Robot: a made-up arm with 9 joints. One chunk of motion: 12 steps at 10 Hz.
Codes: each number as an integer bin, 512 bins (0 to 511) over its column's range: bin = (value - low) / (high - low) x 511, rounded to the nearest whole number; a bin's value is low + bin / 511 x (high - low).
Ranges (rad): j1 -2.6..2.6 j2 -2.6..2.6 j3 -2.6..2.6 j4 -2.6..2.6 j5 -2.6..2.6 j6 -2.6..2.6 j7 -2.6..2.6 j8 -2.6..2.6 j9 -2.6..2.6
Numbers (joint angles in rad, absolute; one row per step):
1: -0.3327 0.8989 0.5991 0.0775 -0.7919 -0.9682 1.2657 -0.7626 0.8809
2: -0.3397 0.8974 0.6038 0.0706 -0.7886 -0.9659 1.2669 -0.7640 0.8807
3: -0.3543 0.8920 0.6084 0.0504 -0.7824 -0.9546 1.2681 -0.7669 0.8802
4: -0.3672 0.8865 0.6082 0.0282 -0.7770 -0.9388 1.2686 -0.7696 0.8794
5: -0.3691 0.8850 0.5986 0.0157 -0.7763 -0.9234 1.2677 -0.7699 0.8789
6: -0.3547 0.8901 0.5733 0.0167 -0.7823 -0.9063 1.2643 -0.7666 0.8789
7: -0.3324 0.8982 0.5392 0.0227 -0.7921 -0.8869 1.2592 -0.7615 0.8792
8: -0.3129 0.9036 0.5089 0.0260 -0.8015 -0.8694 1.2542 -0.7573 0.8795
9: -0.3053 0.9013 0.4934 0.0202 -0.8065 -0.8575 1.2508 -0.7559 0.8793
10: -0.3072 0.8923 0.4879 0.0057 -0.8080 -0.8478 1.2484 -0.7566 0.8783
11: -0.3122 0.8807 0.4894 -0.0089 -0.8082 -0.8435 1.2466 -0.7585 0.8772
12: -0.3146 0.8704 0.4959 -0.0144 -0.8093 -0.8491 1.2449 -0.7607 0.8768
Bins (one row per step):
1: 223 344 314 263 178 160 380 181 342
2: 222 344 315 262 178 161 380 180 342
3: 221 343 315 260 179 162 380 180 342
4: 219 343 315 258 179 163 380 180 342
5: 219 342 314 257 179 165 380 180 342
6: 221 343 312 257 179 166 380 180 342
7: 223 344 308 258 178 168 379 181 342
8: 225 344 306 258 177 170 379 181 342
9: 225 344 304 257 176 171 378 181 342
10: 225 343 303 256 176 172 378 181 342
11: 225 342 304 255 176 173 378 181 342
12: 225 341 304 254 176 172 378 181 342

